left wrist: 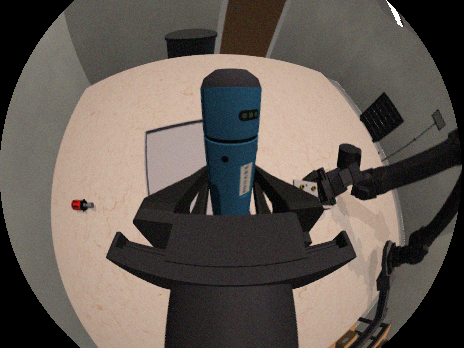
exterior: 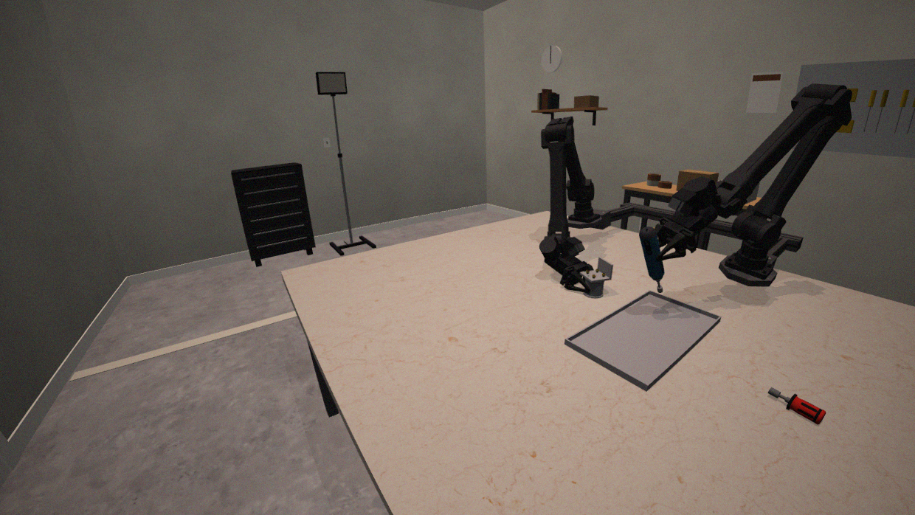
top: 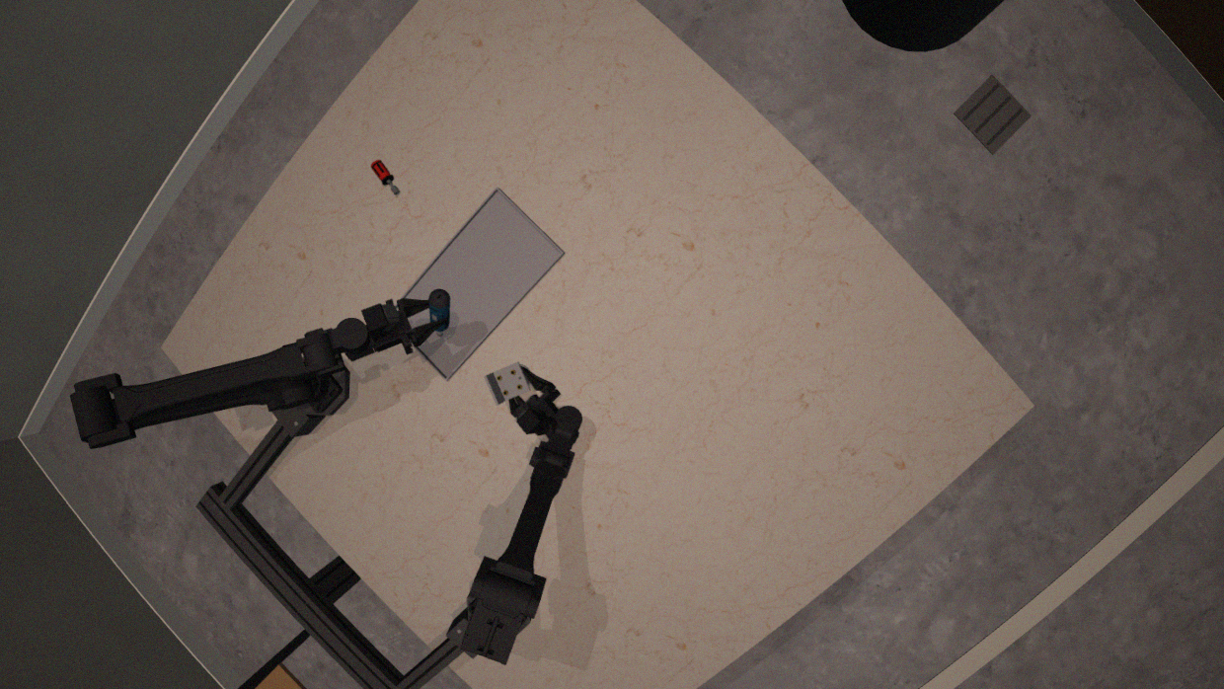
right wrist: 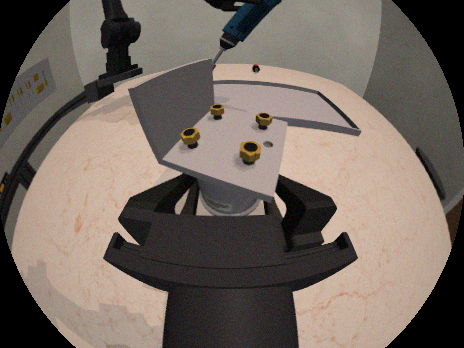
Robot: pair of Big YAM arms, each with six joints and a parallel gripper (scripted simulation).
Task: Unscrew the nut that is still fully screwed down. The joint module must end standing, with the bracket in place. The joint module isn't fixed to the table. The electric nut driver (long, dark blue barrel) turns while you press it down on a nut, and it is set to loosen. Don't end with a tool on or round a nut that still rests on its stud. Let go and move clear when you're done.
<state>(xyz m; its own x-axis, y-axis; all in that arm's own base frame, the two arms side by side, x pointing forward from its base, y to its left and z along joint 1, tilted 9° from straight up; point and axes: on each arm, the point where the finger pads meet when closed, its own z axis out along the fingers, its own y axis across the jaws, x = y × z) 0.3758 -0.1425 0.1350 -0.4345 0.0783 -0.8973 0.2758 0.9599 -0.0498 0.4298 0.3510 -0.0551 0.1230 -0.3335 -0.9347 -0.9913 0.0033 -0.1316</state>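
The joint module is 1 cm above my right hand. From my right hand the other things lie so: flat grey tray: 5 cm ahead, 24 cm to the left, 2 cm below; then red-handled screwdriver: 5 cm ahead, 58 cm to the left, 1 cm below; then grey bracket: 5 cm above.
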